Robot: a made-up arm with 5 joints. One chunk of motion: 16 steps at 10 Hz.
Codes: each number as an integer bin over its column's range. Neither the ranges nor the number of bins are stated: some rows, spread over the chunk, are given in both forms.
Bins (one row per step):
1: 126 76 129 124 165
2: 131 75 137 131 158
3: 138 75 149 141 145
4: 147 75 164 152 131
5: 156 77 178 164 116
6: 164 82 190 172 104
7: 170 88 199 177 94
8: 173 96 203 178 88
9: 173 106 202 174 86
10: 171 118 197 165 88
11: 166 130 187 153 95
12: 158 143 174 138 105
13: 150 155 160 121 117
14: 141 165 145 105 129
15: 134 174 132 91 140
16: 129 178 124 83 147
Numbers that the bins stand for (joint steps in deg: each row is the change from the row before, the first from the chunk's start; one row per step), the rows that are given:
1: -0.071 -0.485 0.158 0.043 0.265
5: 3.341 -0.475 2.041 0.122 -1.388
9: 5.275 -0.202 2.963 0.141 -2.400
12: 3.569 0.146 1.887 0.071 -1.759
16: 0.271 0.475 -0.035 -0.037 -0.342
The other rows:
2: 0.498 -0.494 0.465 0.057 0.029
3: 1.294 -0.494 0.926 0.076 -0.410
4: 2.318 -0.494 1.503 0.098 -0.882
6: 4.251 -0.428 2.502 0.137 -1.793
7: 4.933 -0.372 2.848 0.147 -2.130
8: 5.275 -0.296 3.002 0.149 -2.332
10: 5.047 -0.089 2.771 0.124 -2.332
11: 4.478 0.024 2.387 0.100 -2.096
13: 2.659 0.259 1.349 0.037 -1.354
14: 1.635 0.353 0.773 0.006 -0.949
15: 0.839 0.438 0.273 -0.022 -0.578

